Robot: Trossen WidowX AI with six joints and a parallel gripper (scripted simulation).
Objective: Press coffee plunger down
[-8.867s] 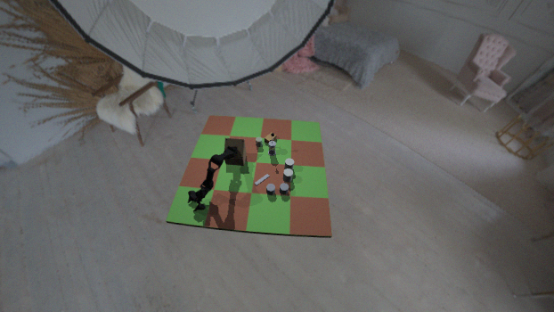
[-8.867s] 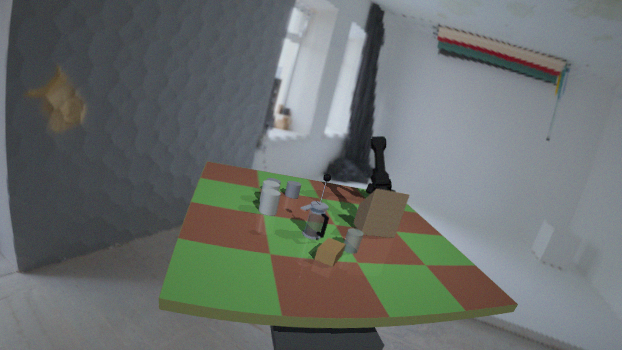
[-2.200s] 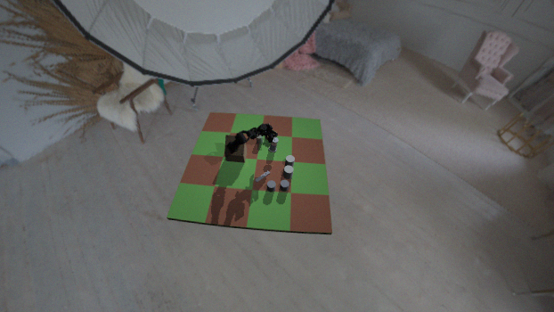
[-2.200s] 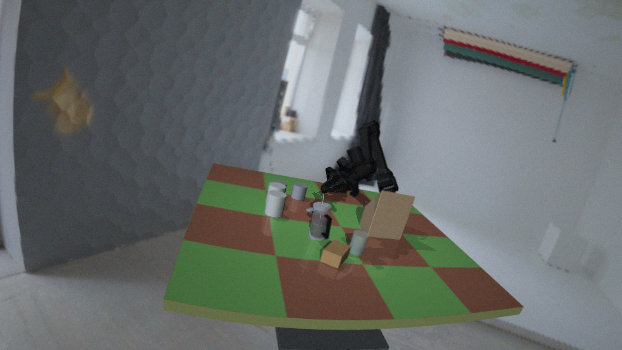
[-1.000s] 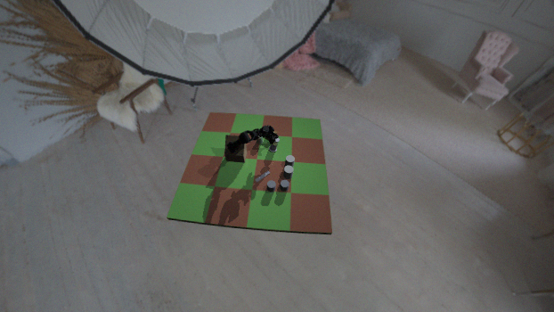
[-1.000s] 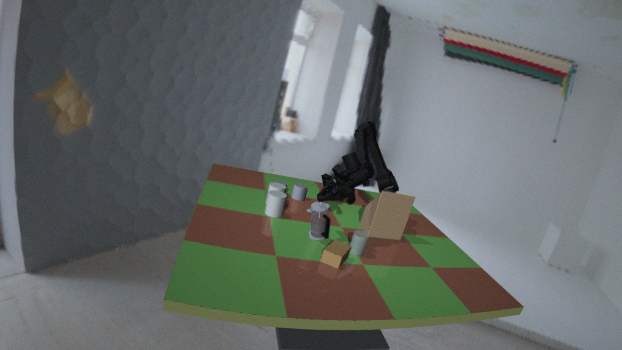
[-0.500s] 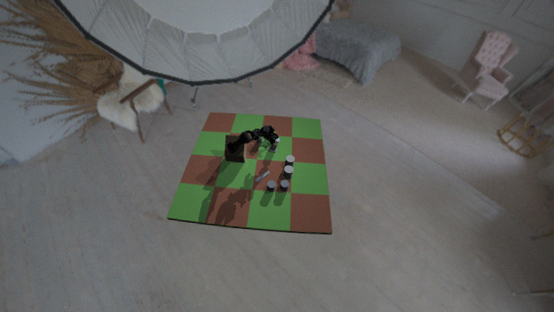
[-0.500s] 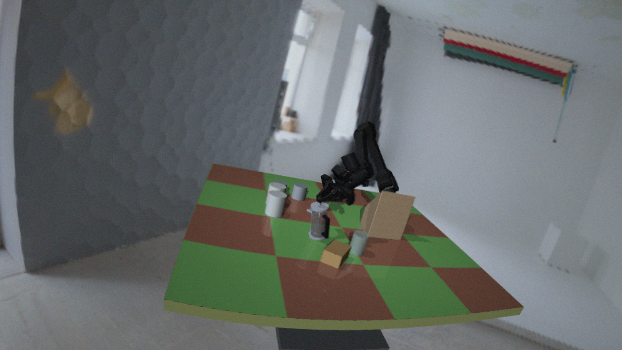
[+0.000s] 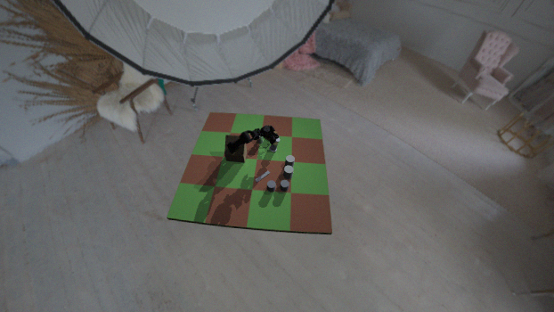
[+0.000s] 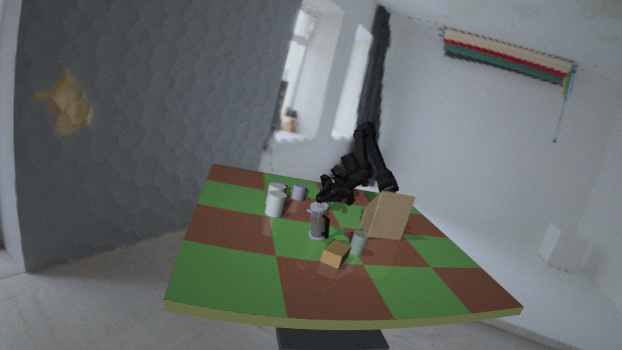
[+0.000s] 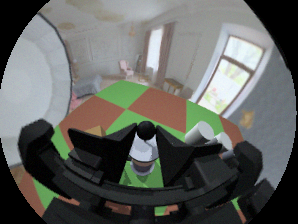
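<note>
My gripper tip is now 3 cm past the coffee press, 1 cm to the right of it and 8 cm above it. Round my gripper tip: flat bar (14 cm behind, 33 cm to the right, 17 cm below); tan cube (6 cm behind, 16 cm to the left, 14 cm below).
</note>
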